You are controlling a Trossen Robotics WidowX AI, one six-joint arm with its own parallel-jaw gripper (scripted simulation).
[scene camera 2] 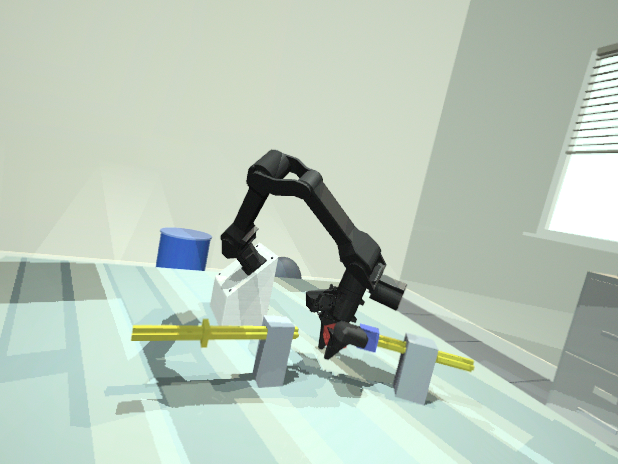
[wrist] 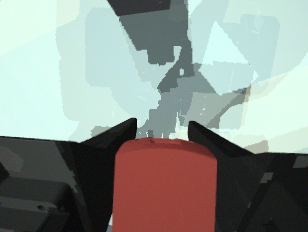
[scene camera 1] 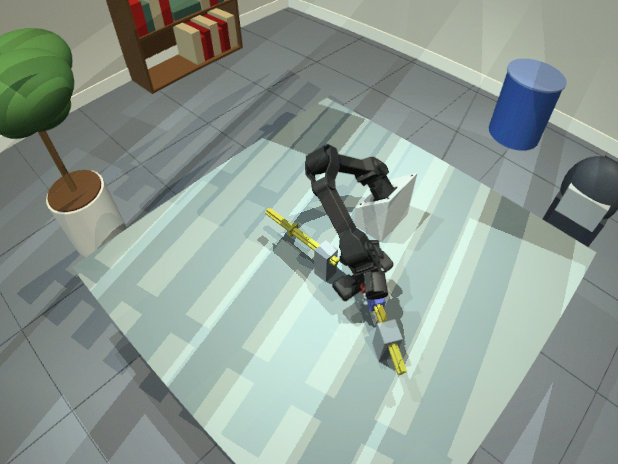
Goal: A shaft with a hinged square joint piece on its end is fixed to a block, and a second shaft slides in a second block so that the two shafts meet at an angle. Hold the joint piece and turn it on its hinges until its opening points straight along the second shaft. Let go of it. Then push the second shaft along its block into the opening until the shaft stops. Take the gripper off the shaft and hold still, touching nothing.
gripper: scene camera 2 322, 354; wrist; scene camera 1
same spot on gripper: [wrist: 53, 178] = [scene camera 1: 349, 278]
